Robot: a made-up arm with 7 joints. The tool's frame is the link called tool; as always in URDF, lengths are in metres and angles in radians. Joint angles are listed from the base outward. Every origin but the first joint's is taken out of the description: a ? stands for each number. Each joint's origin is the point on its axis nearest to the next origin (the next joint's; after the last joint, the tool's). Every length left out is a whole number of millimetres.
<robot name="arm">
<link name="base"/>
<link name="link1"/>
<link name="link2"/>
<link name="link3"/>
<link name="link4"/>
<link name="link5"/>
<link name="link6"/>
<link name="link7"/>
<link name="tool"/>
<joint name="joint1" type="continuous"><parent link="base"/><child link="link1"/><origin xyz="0 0 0.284"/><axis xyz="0 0 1"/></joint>
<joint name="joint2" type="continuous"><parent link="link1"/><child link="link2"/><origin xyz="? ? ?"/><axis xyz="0 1 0"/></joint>
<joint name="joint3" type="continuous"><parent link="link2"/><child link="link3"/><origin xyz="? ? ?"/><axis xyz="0 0 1"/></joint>
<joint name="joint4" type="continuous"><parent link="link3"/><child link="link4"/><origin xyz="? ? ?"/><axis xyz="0 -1 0"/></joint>
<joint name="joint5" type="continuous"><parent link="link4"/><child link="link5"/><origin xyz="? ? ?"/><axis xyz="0 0 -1"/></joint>
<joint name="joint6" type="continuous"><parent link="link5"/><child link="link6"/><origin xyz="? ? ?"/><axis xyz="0 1 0"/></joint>
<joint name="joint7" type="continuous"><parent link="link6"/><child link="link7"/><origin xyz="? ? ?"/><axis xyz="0 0 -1"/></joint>
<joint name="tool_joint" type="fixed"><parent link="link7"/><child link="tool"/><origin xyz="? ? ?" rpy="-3.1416 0 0"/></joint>
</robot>
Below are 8 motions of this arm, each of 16 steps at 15 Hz.
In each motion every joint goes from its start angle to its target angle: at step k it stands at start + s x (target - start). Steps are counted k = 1, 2, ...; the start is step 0. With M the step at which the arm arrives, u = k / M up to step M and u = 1 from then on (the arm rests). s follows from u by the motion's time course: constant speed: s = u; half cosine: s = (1 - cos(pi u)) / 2; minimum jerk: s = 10 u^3 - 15 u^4 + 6 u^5.
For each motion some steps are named. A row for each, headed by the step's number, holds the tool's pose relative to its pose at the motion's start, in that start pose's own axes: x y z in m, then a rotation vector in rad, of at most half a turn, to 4 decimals.
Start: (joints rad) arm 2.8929 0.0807 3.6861 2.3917 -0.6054 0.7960 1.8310
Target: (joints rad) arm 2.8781 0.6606 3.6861 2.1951 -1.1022 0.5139 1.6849
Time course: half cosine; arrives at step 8
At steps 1, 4, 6, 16:
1: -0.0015 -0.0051 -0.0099 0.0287 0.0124 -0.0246
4: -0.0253 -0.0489 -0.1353 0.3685 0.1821 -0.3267
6: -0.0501 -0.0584 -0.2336 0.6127 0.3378 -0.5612
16: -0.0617 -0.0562 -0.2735 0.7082 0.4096 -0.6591

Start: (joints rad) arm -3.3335 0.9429 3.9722 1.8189 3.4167 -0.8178 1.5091
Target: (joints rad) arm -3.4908 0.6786 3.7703 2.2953 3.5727 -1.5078 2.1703
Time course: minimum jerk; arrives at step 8
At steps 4, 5, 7, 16:
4: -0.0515 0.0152 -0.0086 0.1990 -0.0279 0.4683
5: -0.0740 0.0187 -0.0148 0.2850 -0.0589 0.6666
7: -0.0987 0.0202 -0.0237 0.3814 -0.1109 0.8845
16: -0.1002 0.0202 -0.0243 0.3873 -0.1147 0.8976

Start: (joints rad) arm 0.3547 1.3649 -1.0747 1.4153 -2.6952 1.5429 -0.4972
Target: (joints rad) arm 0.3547 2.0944 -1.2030 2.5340 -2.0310 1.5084 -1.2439
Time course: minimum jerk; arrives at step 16
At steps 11, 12, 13, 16:
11: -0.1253 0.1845 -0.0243 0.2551 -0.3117 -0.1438
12: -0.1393 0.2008 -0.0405 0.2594 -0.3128 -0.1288
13: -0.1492 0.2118 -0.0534 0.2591 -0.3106 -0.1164
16: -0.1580 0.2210 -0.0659 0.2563 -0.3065 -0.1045

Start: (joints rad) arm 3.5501 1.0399 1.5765 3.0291 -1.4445 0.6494 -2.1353
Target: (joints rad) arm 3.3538 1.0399 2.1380 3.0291 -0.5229 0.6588 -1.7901
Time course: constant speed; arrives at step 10
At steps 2, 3, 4, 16:
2: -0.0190 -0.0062 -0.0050 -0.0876 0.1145 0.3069
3: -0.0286 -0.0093 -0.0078 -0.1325 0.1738 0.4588
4: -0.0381 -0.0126 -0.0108 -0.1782 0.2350 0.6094
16: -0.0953 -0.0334 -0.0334 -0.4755 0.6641 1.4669

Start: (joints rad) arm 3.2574 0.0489 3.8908 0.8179 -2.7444 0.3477 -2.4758
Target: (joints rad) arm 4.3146 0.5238 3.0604 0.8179 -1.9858 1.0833 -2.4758
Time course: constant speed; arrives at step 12
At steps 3, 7, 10, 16:
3: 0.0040 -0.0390 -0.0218 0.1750 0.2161 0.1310
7: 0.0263 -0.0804 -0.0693 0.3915 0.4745 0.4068
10: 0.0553 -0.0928 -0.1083 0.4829 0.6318 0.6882
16: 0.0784 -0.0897 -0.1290 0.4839 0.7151 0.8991

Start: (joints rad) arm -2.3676 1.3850 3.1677 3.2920 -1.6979 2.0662 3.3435
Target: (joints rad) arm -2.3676 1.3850 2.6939 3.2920 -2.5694 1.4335 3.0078
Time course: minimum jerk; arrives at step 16
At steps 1, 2, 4, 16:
1: -0.0001 -0.0002 -0.0001 0.0022 -0.0020 0.0007
2: -0.0009 -0.0015 -0.0007 0.0163 -0.0148 0.0049
4: -0.0055 -0.0095 -0.0050 0.1081 -0.0941 0.0284
16: -0.0117 -0.0489 -0.0868 1.3081 -0.6400 0.0096

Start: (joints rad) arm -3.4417 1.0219 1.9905 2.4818 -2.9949 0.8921 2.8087
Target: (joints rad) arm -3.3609 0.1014 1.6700 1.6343 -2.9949 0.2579 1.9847
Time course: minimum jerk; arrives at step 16
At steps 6, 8, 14, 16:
6: -0.0815 -0.1009 -0.1242 0.4083 -0.3922 -0.3257
8: -0.1205 -0.1400 -0.2440 0.7887 -0.6279 -0.6305
14: -0.1255 -0.1068 -0.4669 1.6783 -0.8847 -1.3488
16: -0.1241 -0.1038 -0.4724 1.7082 -0.8879 -1.3734

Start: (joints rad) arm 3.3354 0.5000 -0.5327 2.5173 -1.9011 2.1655 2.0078
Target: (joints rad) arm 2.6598 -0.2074 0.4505 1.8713 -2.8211 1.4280 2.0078
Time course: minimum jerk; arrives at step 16
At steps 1, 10, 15, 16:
1: -0.0001 -0.0003 0.0005 0.0014 0.0002 -0.0002
10: 0.0830 -0.0494 0.0842 0.6458 0.0855 0.1434
15: 0.1647 -0.0288 0.0645 0.9851 0.2448 0.2678
16: 0.1653 -0.0284 0.0642 0.9881 0.2466 0.2687

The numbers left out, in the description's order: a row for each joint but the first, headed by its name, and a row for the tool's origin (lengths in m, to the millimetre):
joint2: 0 0 0
joint3: 0 0 0.277
joint4: 0.064 0 0
joint5: 0.05 0 -0.222
joint6: 0 0 0
joint7: 0.047 0 -0.06
tool: 0 0 0

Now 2 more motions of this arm.
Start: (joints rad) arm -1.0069 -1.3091 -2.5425 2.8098 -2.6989 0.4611 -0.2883
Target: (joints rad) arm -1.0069 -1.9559 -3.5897 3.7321 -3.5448 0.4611 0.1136
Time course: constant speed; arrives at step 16
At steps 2, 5, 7, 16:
2: -0.0003 -0.0399 0.0040 -0.0312 -0.0815 -0.1705
5: -0.0019 -0.0838 0.0011 -0.1196 -0.1725 -0.4314
7: -0.0012 -0.1023 -0.0055 -0.2056 -0.2135 -0.6025
16: 0.0531 -0.1055 -0.0837 -0.8331 -0.2516 -1.2253

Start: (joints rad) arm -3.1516 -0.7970 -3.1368 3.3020 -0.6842 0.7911 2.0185
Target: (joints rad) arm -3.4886 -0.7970 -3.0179 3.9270 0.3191 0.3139 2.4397
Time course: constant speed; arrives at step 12
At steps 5, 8, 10, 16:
5: 0.0738 -0.0501 -0.0503 0.3062 -0.2604 0.5609
8: 0.1191 -0.0689 -0.0927 0.5086 -0.4619 0.8578
10: 0.1483 -0.0754 -0.1244 0.6426 -0.6211 1.0343
16: 0.1758 -0.0767 -0.1577 0.7697 -0.8026 1.1908

